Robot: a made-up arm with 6 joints. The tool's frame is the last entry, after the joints. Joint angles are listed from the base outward.
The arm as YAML. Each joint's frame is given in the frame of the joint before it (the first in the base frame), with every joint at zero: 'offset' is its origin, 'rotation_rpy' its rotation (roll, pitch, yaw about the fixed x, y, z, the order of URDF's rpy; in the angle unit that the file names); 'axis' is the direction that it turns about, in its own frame. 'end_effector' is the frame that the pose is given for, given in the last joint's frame.
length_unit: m
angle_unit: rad
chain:
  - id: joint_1
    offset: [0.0, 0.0, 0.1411]
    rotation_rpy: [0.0, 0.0, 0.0]
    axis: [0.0, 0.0, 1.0]
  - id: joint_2
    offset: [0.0, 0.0, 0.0]
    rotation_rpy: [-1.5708, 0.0, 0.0]
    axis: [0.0, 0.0, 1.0]
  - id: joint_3
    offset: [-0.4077, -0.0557, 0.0]
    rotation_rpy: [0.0, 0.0, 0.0]
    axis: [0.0, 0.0, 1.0]
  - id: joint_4
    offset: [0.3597, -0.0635, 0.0]
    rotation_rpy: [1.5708, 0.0, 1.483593]
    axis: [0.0, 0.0, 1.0]
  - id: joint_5
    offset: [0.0, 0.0, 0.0]
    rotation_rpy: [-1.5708, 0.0, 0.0]
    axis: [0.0, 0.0, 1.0]
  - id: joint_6
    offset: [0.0, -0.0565, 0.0]
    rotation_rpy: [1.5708, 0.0, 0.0]
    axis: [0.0, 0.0, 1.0]
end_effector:
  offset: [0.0, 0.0, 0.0]
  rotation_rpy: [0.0, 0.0, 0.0]
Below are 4 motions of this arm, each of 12 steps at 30 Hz.
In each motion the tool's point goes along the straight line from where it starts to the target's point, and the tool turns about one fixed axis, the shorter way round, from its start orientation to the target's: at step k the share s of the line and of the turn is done. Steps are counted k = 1, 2, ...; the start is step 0. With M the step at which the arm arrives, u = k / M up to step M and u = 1 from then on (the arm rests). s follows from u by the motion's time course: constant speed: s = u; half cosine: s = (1 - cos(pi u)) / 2; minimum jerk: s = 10 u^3 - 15 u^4 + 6 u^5.
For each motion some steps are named. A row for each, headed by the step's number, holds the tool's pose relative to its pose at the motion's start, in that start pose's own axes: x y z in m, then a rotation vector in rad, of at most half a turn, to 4 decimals.
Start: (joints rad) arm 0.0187 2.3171 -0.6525 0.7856 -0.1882 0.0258
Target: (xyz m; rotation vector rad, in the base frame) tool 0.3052 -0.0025 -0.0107 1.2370 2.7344 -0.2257
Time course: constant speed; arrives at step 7
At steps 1, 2, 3, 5, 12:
1: 0.0045 -0.0052 -0.0018 0.0132 0.0005 0.0070
2: 0.0090 -0.0103 -0.0035 0.0263 0.0011 0.0140
3: 0.0136 -0.0155 -0.0053 0.0395 0.0016 0.0210
5: 0.0226 -0.0259 -0.0088 0.0658 0.0027 0.0349
12: 0.0317 -0.0362 -0.0123 0.0921 0.0037 0.0489

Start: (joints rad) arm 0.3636 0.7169 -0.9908 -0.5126 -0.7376 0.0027
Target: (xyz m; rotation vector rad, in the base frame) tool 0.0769 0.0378 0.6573 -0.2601 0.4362 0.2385
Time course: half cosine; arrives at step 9
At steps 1, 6, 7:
1: 0.0001 -0.0003 -0.0001 0.0061 0.0001 0.0067
6: 0.0020 -0.0078 -0.0015 0.1507 0.0029 0.1677
7: 0.0023 -0.0092 -0.0018 0.1774 0.0034 0.1974

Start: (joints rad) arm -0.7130 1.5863 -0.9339 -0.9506 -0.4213 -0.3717
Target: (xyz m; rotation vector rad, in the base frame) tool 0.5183 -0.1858 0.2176 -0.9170 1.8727 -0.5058
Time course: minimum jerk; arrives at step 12
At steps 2, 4, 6, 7, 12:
2: -0.0032 0.0053 0.0061 -0.0125 -0.0080 0.0054
4: -0.0192 0.0312 0.0358 -0.0737 -0.0471 0.0318
6: -0.0457 0.0742 0.0853 -0.1755 -0.1123 0.0758
7: -0.0598 0.0970 0.1114 -0.2294 -0.1467 0.0990
12: -0.0915 0.1484 0.1705 -0.3511 -0.2246 0.1515

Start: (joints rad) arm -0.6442 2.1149 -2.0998 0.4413 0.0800 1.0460
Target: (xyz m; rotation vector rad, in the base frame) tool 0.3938 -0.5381 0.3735 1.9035 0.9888 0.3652
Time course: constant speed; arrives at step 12
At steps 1, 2, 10, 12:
1: -0.0151 -0.0135 -0.0037 0.0473 -0.0080 -0.0029
2: -0.0302 -0.0269 -0.0074 0.0946 -0.0161 -0.0058
10: -0.1510 -0.1346 -0.0370 0.4728 -0.0803 -0.0289
12: -0.1813 -0.1616 -0.0444 0.5674 -0.0963 -0.0347

